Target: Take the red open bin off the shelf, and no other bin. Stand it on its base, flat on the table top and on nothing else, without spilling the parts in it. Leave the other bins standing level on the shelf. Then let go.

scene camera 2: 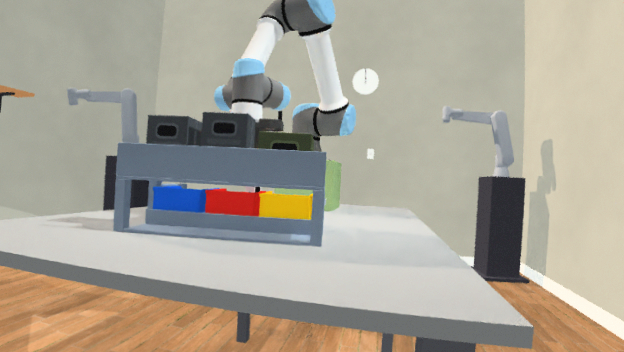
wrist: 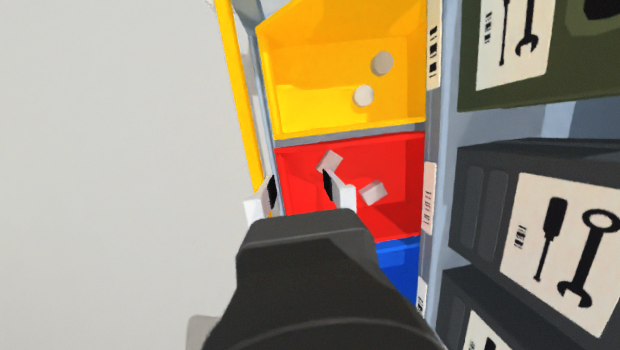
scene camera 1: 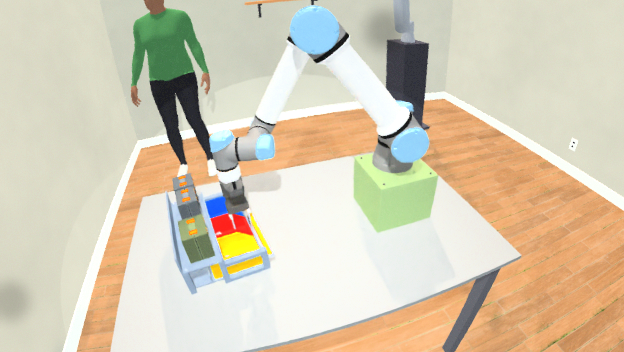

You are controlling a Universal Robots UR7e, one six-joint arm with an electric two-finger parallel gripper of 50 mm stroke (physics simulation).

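Frame: origin at the arm's base, x back, y right, z up, level; centimetres.
Seen in the pictures: gripper, fingertip midpoint: [wrist: 299, 181] [scene camera 1: 243, 227]; arm's base, origin of the base link: [scene camera 1: 392, 162].
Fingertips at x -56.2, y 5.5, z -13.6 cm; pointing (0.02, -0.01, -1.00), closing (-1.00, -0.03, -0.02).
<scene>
Pixels of each thing's top centre, then the offset from my fingertips to it. Level surfaces: height alone.
- red open bin, middle of its top: [wrist: 370, 195] [scene camera 2: 241, 190] [scene camera 1: 223, 223] dx -6.4, dy +1.2, dz +2.9 cm
- yellow bin, middle of its top: [wrist: 366, 59] [scene camera 2: 290, 193] [scene camera 1: 230, 244] dx -6.0, dy -10.0, dz +2.9 cm
- blue bin, middle of its top: [wrist: 374, 289] [scene camera 2: 193, 187] [scene camera 1: 216, 206] dx -7.2, dy +12.3, dz +2.9 cm
- olive green box, middle of its top: [scene camera 2: 288, 134] [scene camera 1: 191, 226] dx -15.7, dy -10.6, dz +14.7 cm
- yellow bar, middle of its top: [wrist: 262, 205] [scene camera 1: 252, 218] dx +3.9, dy +1.7, dz +1.3 cm
- table, its level: dz -5.2 cm
The red open bin [scene camera 1: 223, 228] [scene camera 2: 232, 203] [wrist: 400, 170] sits on the lower tier of the grey-blue shelf [scene camera 1: 266, 260] [scene camera 2: 220, 164], between the yellow bin [scene camera 1: 237, 246] [scene camera 2: 286, 206] [wrist: 345, 50] and the blue bin [scene camera 1: 216, 205] [scene camera 2: 179, 199] [wrist: 400, 272]. Two pale blocks [wrist: 330, 161] [wrist: 374, 193] lie in the red bin. My gripper [scene camera 1: 240, 219] [wrist: 299, 181] is open and empty, pointing down at the red bin's front wall. In the wrist view one finger shows over the bin's inside and the other outside the front wall. How deep the fingertips reach is unclear.
Dark grey boxes [scene camera 1: 186, 200] [scene camera 2: 227, 131] and an olive green box [scene camera 1: 200, 245] [scene camera 2: 285, 141] [wrist: 585, 65] stand on the upper tier behind the open bins. A yellow bar [scene camera 1: 261, 235] [wrist: 240, 100] runs along the shelf's front. The green robot base block [scene camera 1: 395, 200] stands on the table [scene camera 1: 320, 280].
</scene>
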